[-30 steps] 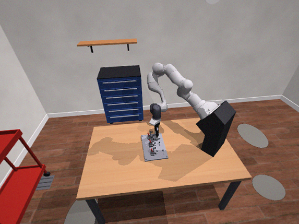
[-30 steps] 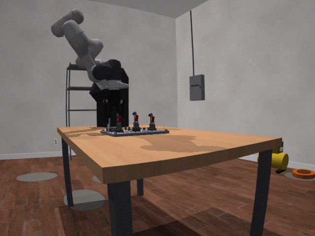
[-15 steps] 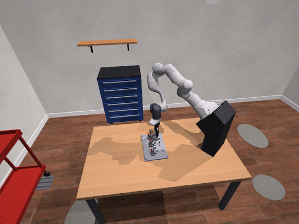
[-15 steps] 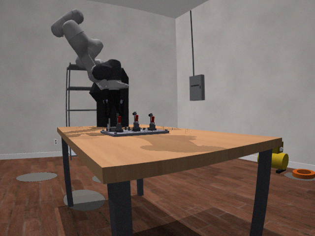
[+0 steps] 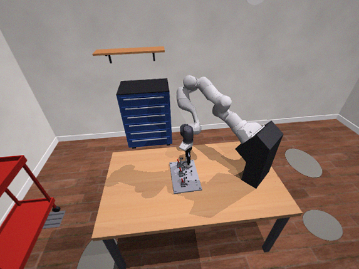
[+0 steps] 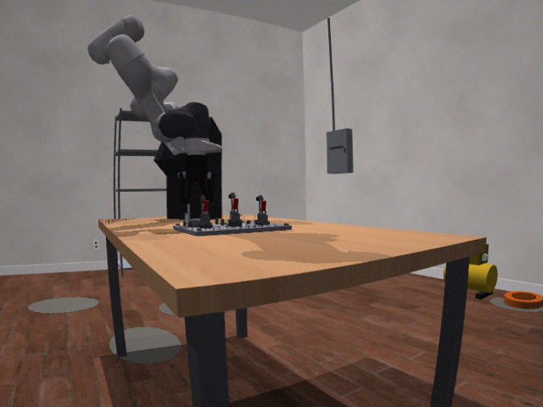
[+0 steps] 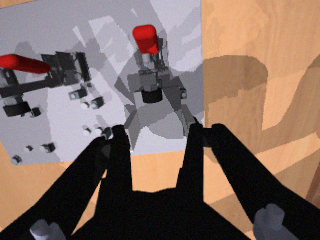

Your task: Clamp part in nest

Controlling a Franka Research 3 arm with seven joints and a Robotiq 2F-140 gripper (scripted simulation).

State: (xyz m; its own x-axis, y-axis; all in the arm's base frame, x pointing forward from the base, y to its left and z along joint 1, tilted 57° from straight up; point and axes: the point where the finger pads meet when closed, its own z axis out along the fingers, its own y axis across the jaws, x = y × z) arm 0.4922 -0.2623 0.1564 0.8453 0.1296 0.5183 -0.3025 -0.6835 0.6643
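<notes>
My gripper is now 30 mm above the grey block part. From my hand the other things lie so: grey fixture plate 90 mm to the left, 80 mm ahead, 50 mm below.
</notes>
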